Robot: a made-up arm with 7 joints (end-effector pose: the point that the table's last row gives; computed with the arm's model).
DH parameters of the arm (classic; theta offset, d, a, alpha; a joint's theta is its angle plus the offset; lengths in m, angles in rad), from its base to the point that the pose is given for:
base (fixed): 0 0.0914 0 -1.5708
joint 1: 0 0.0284 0.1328 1.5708
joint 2: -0.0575 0 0.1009 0
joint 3: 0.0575 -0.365 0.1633 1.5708
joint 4: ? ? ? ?
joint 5: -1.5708 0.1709 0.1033 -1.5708
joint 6: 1.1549 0 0.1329 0
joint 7: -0.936 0 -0.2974 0
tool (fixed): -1.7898 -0.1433 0 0
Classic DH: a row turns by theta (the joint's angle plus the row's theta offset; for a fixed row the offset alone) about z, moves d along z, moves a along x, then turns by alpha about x.
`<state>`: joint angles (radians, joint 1 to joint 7).
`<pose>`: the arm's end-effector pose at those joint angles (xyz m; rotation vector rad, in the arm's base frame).
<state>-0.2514 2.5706 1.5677 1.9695 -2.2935 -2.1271 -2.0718</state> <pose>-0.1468 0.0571 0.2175 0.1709 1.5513 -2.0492</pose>
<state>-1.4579 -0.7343 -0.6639 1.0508 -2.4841 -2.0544 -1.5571</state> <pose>0.1408 -0.5384 0.1371 0.6363 0.5408 -0.0271</pose>
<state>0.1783 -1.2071 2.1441 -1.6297 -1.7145 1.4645 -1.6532</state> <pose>0.2600 0.4283 -0.4629 -1.7560 0.4037 2.0497</pose>
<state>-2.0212 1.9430 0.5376 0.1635 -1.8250 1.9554 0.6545</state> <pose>0.5685 0.3712 0.0630 2.0583 -1.0826 1.2507</pose>
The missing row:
joint 4: 1.5708 -0.2375 0.0304 1.5708
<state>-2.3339 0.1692 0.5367 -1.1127 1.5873 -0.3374 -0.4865</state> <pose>0.1623 0.3984 0.3375 0.9432 -0.5391 0.0090</pose>
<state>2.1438 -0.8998 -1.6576 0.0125 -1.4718 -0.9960 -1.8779</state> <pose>-0.7740 -0.2736 0.4478 1.6048 1.7831 -1.2035</pose>
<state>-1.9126 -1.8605 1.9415 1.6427 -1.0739 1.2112 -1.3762</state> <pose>0.2561 -0.0972 0.2272 -0.4735 2.3536 1.2449</pose>
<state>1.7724 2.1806 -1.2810 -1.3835 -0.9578 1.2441 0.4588</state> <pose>-0.7290 0.3003 0.2456 -1.1814 -0.7935 -1.2829</pose>
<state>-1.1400 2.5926 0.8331 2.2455 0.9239 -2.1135 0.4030</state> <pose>0.4074 -0.3759 -0.0303 -0.1739 1.7511 1.5751</pose>
